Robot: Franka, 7 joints.
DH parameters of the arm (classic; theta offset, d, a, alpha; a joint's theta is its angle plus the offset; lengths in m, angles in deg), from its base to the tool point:
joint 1: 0 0.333 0 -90
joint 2: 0 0 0 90
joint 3: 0 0.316 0.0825 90
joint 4: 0 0 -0.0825 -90
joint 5: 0 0.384 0 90
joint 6: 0 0 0.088 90
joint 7: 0 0.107 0 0
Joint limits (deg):
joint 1: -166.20..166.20
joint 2: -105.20..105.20
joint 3: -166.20..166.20
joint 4: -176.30..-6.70
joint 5: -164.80..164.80
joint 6: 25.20..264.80
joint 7: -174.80..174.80
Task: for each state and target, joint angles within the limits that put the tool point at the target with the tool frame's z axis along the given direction. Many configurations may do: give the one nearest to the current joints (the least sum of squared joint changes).
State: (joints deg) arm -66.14 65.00 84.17 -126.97 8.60 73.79 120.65
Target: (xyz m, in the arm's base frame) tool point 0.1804 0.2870 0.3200 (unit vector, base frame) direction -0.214 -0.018 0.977
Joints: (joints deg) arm -45.33 87.29 70.06 -152.79 61.17 81.79 120.65
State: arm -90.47 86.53 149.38 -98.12 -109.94 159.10 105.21
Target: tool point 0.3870 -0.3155 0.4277 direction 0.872 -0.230 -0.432
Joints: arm -129.65 85.59 99.78 -134.89 -113.22 144.42 105.21
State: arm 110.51 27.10 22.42 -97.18 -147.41 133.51 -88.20
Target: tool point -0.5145 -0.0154 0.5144 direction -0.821 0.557 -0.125
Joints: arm 139.80 -17.11 36.80 -127.23 -108.16 151.10 -88.20
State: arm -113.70 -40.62 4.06 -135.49 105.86 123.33 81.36
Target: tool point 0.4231 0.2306 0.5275 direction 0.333 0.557 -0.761
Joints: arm -59.42 -63.21 58.26 -129.49 89.04 94.80 81.36
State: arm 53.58 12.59 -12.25 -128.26 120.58 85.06 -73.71
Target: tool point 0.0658 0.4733 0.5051 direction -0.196 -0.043 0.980
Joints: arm 69.58 2.46 7.43 -138.86 161.09 35.17 -73.71
